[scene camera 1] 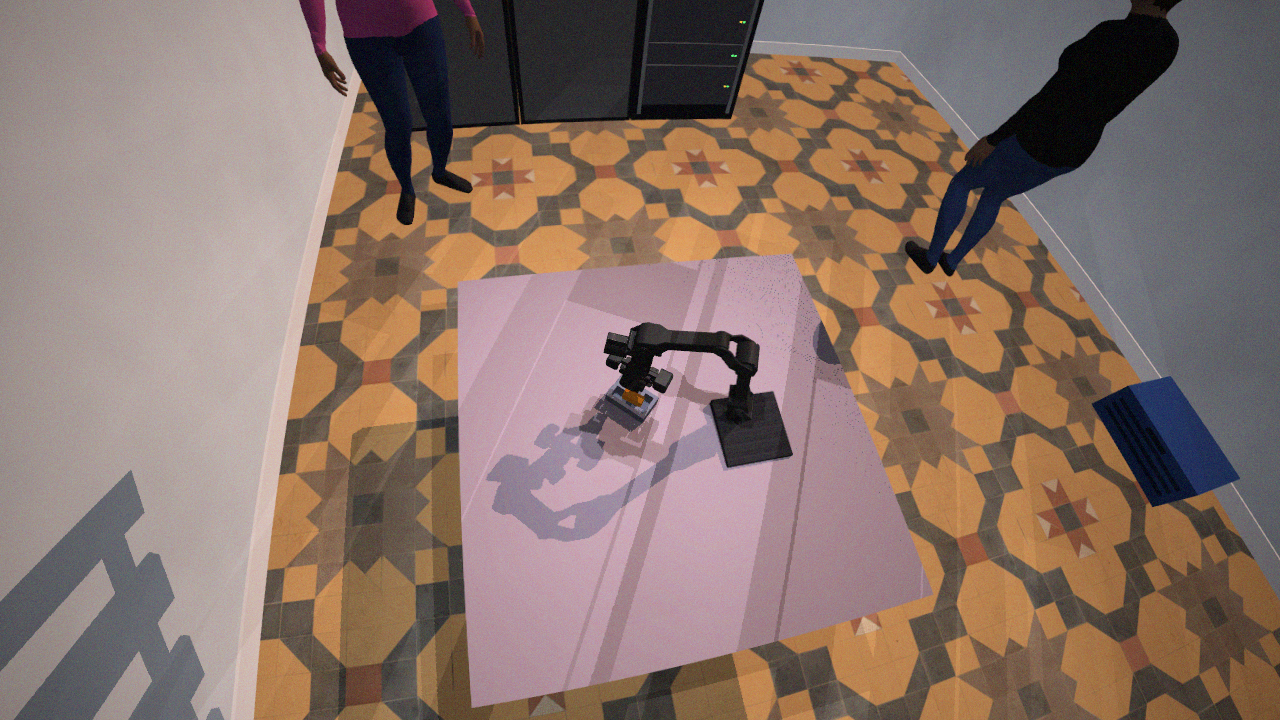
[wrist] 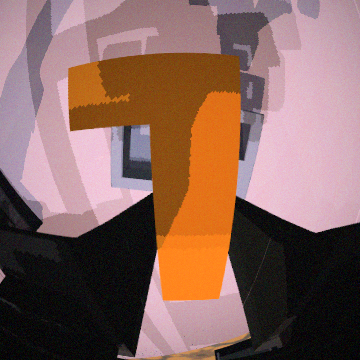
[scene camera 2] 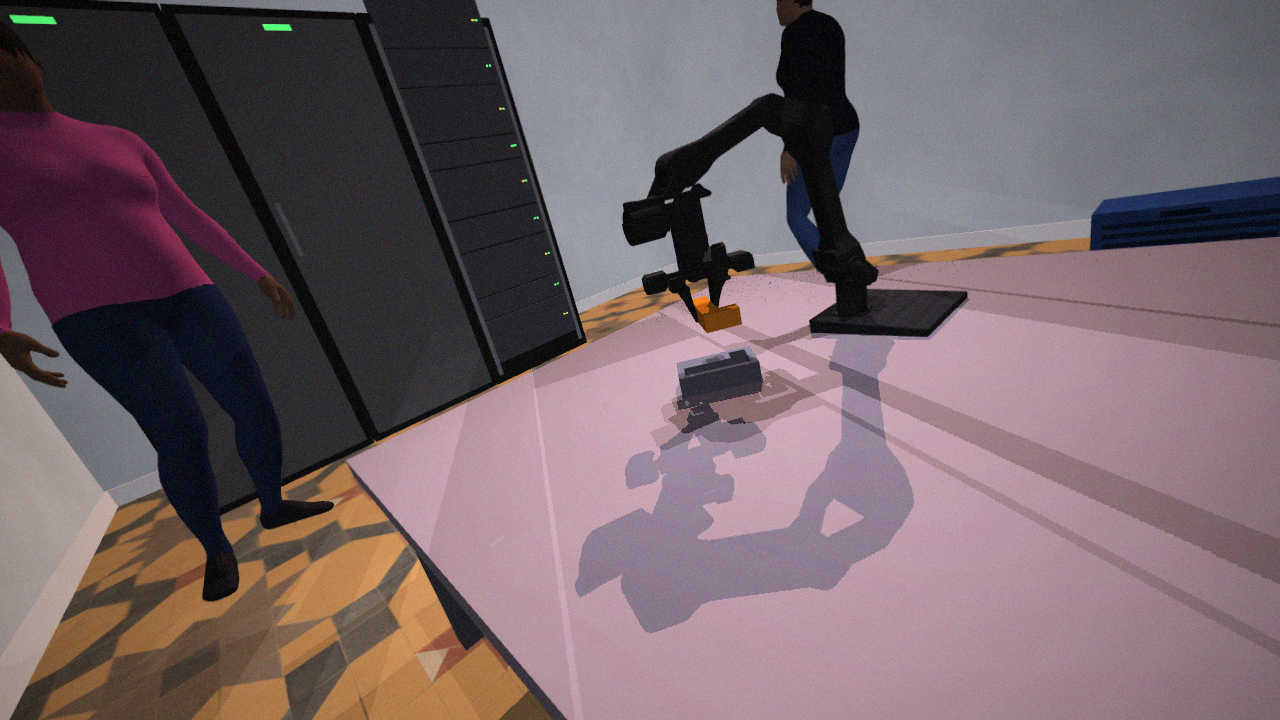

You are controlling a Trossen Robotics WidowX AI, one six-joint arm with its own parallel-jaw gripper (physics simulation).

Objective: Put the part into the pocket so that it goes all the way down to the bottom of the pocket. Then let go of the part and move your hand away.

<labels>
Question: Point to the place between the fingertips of the gripper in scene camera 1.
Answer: At 636, 382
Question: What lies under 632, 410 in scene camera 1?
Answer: A grey pocket block.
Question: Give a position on an orange L-shaped block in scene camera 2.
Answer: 711, 318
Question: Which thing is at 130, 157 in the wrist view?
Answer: A grey pocket block.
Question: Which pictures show the gripper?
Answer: Scene camera 1, the wrist view and scene camera 2: all of them.
</labels>
